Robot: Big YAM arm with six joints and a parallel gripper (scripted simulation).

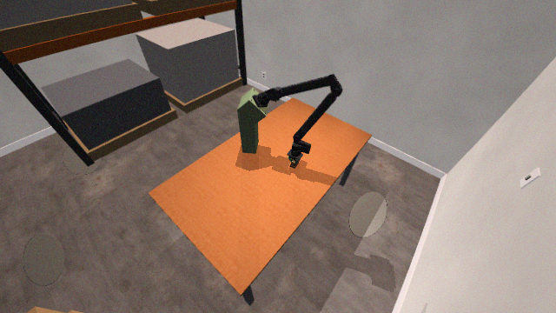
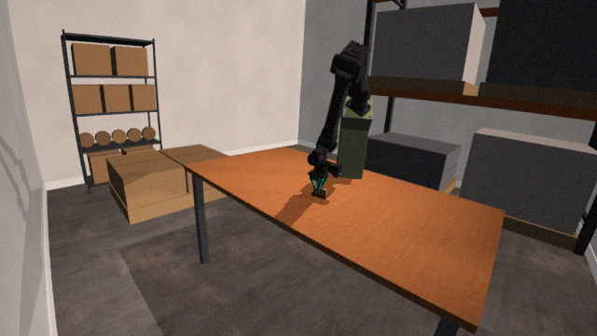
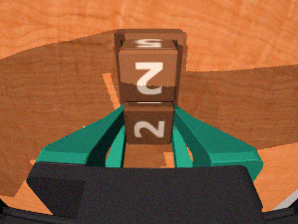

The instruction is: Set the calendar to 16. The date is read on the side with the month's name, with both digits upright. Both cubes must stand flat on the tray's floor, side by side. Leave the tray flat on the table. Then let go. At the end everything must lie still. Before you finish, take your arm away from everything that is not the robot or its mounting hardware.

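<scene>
Right now my hand is 1 cm above the brown calendar cube. The rest, counted from my hand: dark calendar tray (1 cm behind, 1 cm to the left, 2 cm below).
</scene>
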